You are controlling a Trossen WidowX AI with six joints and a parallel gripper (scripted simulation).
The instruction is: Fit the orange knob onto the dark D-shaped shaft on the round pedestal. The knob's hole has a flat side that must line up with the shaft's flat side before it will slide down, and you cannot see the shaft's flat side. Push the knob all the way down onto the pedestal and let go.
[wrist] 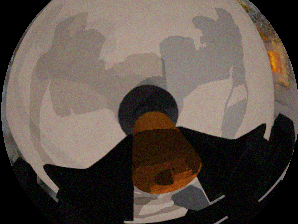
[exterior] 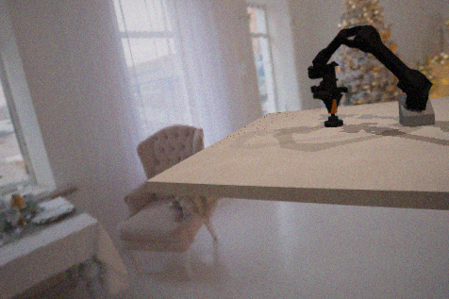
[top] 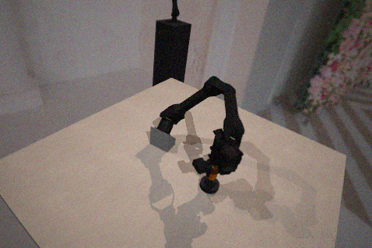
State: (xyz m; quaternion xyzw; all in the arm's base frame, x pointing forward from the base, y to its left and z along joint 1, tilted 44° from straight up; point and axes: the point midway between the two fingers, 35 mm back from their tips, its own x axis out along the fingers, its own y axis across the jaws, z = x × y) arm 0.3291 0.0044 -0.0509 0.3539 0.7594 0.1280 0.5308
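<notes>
Now: gripper tip 20 mm below the orange knob. Also, from my gripper tip: dark round pedestal 40 mm below.
</notes>
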